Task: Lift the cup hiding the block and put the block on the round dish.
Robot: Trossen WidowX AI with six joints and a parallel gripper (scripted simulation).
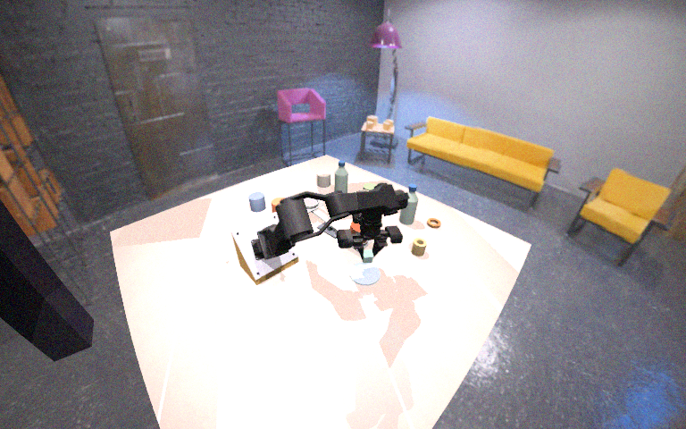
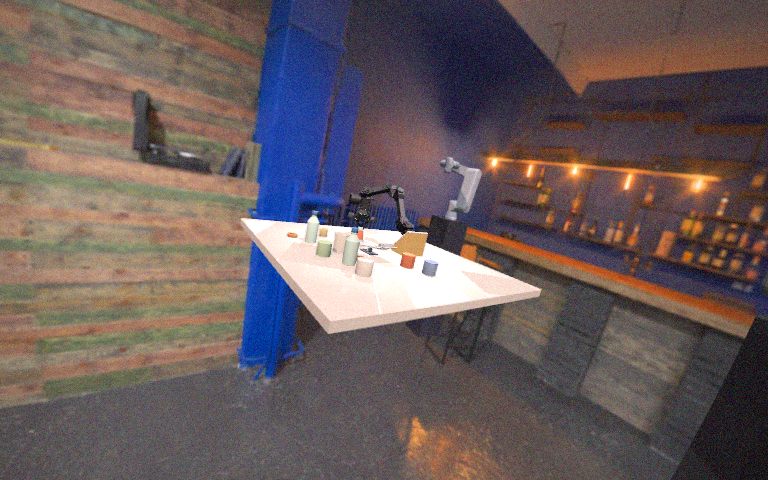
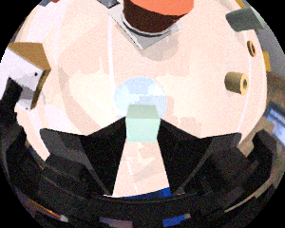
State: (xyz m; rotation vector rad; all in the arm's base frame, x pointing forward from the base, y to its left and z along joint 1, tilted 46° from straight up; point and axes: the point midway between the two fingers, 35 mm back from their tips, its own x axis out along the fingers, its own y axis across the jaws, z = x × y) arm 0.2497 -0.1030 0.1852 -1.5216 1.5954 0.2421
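Right now my gripper tip is 7 cm above the round white dish. The rest, counted from my gripper tip: teal block 1 cm above; then yellow spool 23 cm ahead, 3 cm to the right, 5 cm below; then balance beam 5 cm ahead, 26 cm to the left, 3 cm below.
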